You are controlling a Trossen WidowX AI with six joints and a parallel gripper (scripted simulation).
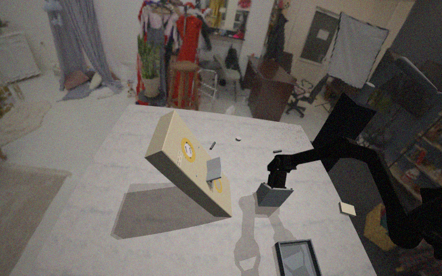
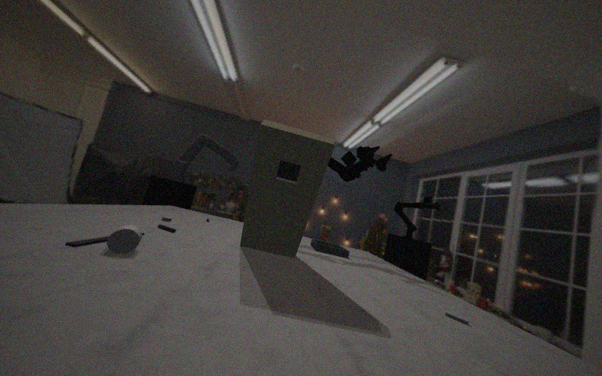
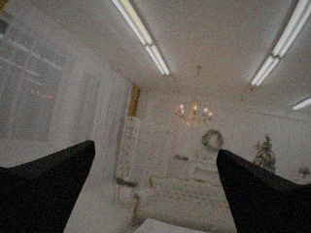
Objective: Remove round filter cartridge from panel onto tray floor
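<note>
My gripper tip is now 400 mm to the left of the round white filter cartridge, 390 mm short of it and 270 mm above it. The rest, counted from my gripper tip: grey flap: 400 mm to the right, 360 mm below, 290 mm ahead; tray: 520 mm below, 150 mm to the right, 70 mm behind.
</note>
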